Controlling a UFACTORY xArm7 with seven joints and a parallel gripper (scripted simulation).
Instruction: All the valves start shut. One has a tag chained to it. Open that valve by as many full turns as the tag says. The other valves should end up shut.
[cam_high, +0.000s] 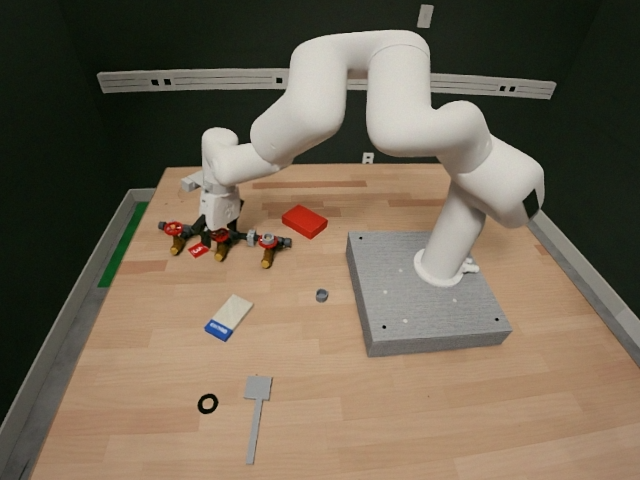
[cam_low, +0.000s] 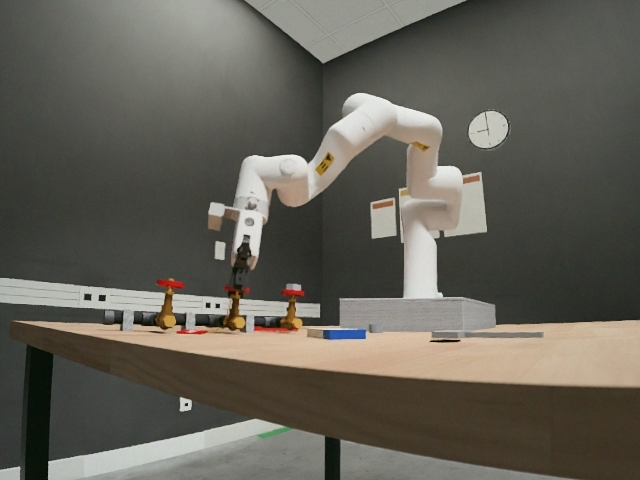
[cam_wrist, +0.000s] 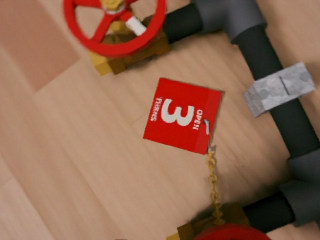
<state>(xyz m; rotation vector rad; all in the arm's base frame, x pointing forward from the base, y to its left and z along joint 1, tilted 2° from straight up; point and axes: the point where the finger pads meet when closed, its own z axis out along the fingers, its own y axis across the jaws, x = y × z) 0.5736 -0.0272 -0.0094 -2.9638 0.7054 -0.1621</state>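
My gripper is now 80 mm short of the red tag, 20 mm to the left of it and 80 mm above it. The rest, counted from my hand: blue box (80 mm behind, 200 mm to the left, 80 mm below); then red block (210 mm behind, 170 mm to the right, 70 mm below); then grey cap (130 mm behind, 10 mm to the left, 10 mm above).
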